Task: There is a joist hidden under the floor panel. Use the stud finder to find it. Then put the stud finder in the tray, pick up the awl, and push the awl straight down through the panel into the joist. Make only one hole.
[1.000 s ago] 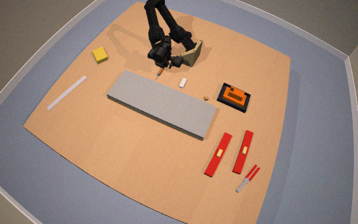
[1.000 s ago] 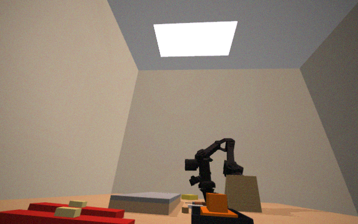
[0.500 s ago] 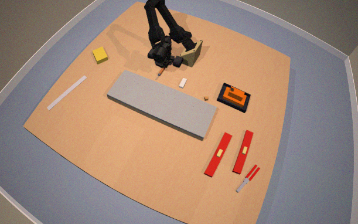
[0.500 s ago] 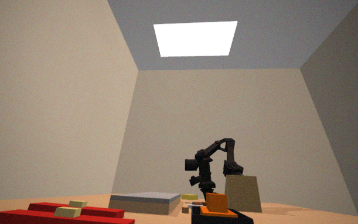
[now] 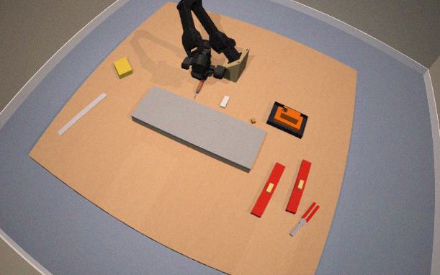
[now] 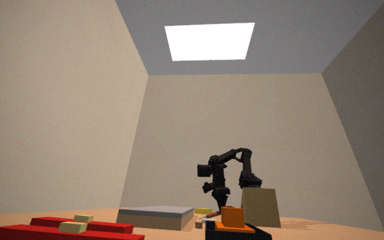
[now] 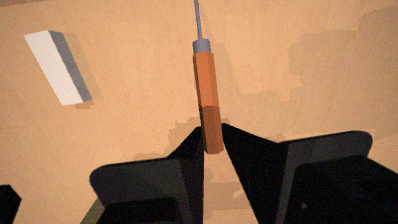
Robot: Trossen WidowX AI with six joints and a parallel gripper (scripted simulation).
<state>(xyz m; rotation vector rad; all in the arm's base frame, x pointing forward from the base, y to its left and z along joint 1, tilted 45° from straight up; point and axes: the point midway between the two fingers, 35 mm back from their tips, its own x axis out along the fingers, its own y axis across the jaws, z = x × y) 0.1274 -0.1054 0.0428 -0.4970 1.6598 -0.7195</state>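
Right now the awl is 50 mm ahead of my gripper tip and 10 mm below it. The rest, counted from my gripper tip: brown cube (130 mm ahead, 260 mm to the left, 20 mm below); white block (70 mm ahead, 120 mm to the left, 20 mm below); square indicator (60 mm ahead, 380 mm to the left, 30 mm above).
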